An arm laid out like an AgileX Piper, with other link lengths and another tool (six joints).
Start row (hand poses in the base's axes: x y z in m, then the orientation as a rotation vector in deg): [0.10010 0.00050 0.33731 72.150 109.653 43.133]
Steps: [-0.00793 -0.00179 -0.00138 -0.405 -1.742 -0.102]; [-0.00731 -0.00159 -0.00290 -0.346 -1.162 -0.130]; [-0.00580 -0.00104 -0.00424 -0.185 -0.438 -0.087]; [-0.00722 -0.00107 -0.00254 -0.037 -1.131 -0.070]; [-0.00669 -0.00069 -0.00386 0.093 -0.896 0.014]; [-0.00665 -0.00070 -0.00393 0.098 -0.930 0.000]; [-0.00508 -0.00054 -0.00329 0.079 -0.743 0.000]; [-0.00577 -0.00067 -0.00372 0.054 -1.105 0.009]
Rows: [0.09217 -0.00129 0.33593 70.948 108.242 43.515]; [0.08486 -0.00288 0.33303 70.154 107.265 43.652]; [0.07906 -0.00392 0.32879 69.853 106.878 43.626]; [0.07184 -0.00499 0.32625 69.221 105.916 44.088]; [0.06515 -0.00568 0.32239 68.738 105.182 44.611]; [0.05850 -0.00638 0.31846 68.249 104.408 45.142]; [0.05342 -0.00692 0.31517 67.858 103.788 45.564]; [0.04765 -0.00759 0.31145 67.228 102.884 46.128]
